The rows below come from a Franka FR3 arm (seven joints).
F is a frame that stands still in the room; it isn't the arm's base.
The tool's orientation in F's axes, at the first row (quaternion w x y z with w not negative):
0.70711 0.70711 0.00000 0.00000
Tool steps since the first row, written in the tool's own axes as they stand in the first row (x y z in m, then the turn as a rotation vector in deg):
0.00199 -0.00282 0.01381 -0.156 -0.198 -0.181
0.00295 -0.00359 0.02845 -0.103 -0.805 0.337
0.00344 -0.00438 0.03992 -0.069 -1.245 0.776
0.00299 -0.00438 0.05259 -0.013 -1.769 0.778
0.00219 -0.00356 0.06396 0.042 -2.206 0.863
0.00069 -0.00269 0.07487 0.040 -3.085 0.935
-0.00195 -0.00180 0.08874 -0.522 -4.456 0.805
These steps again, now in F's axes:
0.00199 -0.01381 -0.00282 -0.156 0.181 -0.198
0.00295 -0.02845 -0.00359 -0.103 -0.337 -0.805
0.00344 -0.03992 -0.00438 -0.069 -0.776 -1.245
0.00299 -0.05259 -0.00438 -0.013 -0.778 -1.769
0.00219 -0.06396 -0.00356 0.042 -0.863 -2.206
0.00069 -0.07487 -0.00269 0.040 -0.935 -3.085
-0.00195 -0.08874 -0.00180 -0.522 -0.805 -4.456

